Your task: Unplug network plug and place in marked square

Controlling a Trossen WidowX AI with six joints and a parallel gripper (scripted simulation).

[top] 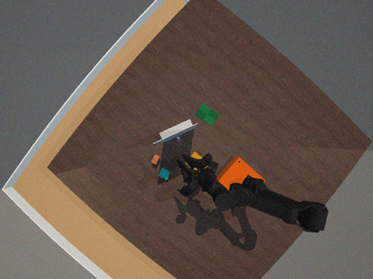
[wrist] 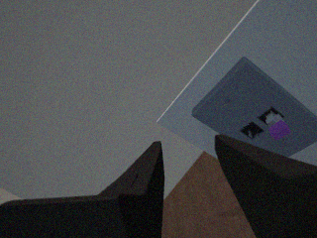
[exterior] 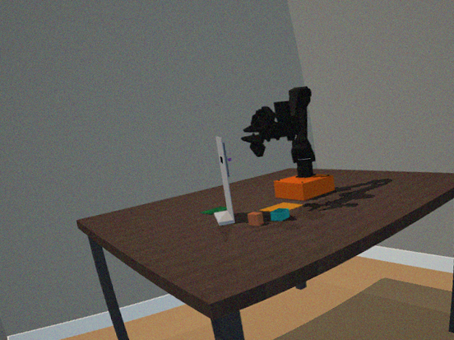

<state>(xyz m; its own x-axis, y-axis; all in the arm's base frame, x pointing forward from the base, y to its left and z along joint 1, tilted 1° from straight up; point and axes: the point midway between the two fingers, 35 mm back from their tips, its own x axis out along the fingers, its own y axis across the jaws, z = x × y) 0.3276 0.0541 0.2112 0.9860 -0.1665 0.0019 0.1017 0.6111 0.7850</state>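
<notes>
Right now the purple network plug is 5 cm ahead of my gripper tip, 5 cm to the right of it and 7 cm below it. The rest, counted from my gripper tip: teal cube: 1 cm ahead, 14 cm to the left, 27 cm below; orange cube: 9 cm ahead, 10 cm to the left, 26 cm below; white upright panel: 7 cm ahead, 6 cm to the right, 15 cm below.
</notes>
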